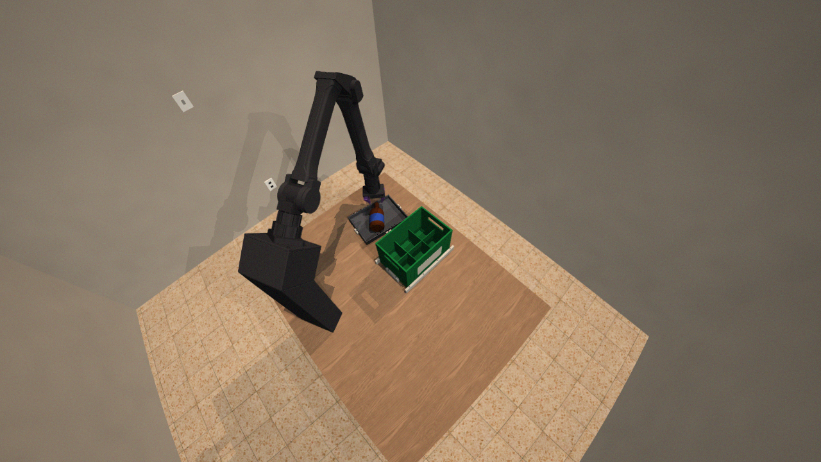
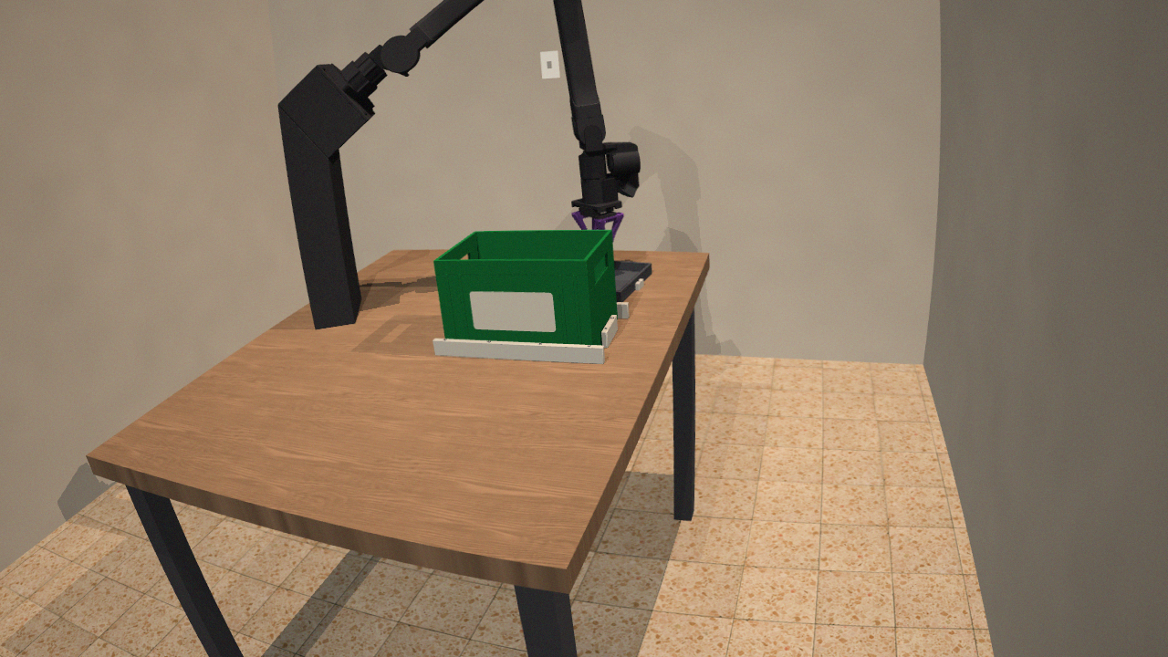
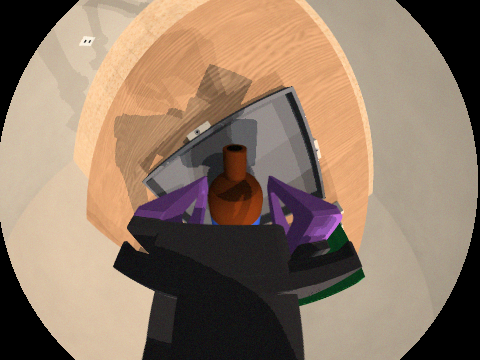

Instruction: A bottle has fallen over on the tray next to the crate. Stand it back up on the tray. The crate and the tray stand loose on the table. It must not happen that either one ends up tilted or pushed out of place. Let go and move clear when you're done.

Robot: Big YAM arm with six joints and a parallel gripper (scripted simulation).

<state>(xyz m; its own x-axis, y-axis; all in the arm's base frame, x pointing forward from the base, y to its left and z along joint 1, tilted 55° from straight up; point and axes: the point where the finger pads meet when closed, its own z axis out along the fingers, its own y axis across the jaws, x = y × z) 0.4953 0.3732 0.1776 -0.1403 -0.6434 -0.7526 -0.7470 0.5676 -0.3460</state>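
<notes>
Now: the brown bottle 1 cm behind my hand, 5 cm to the right of it and 4 cm below it. Also, from my hand: green crate: 11 cm ahead, 31 cm to the right; tray: 1 cm behind, 5 cm to the right, 7 cm below.
</notes>
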